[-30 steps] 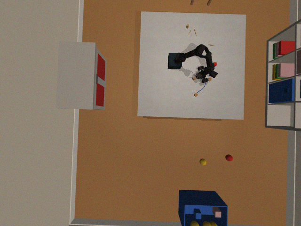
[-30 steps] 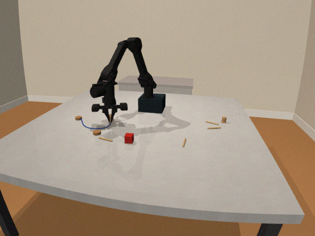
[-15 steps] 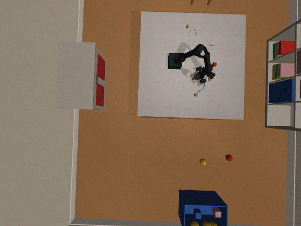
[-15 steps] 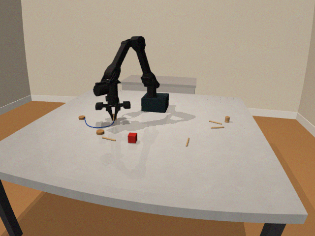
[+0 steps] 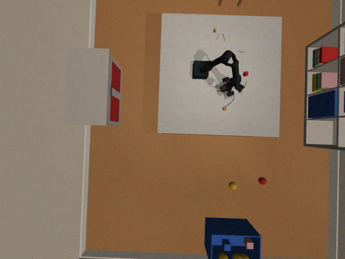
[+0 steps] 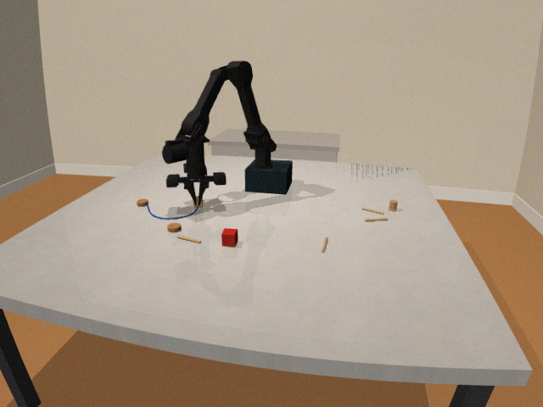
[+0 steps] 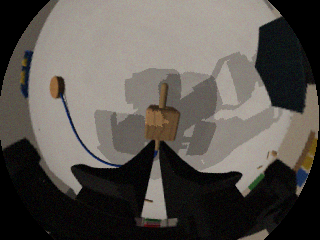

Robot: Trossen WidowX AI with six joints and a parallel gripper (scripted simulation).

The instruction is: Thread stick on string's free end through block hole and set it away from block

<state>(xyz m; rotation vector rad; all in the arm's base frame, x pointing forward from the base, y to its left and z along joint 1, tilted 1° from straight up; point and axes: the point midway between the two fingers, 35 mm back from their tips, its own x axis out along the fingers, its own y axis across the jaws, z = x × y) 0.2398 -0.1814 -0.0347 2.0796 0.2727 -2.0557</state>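
Right now my gripper tip is 30 mm past the wooden block and 10 mm to the left of it. Also, from my gripper tip: small wooden cylinder: 640 mm to the left, 80 mm behind; then red cube: 220 mm ahead, 150 mm to the left.
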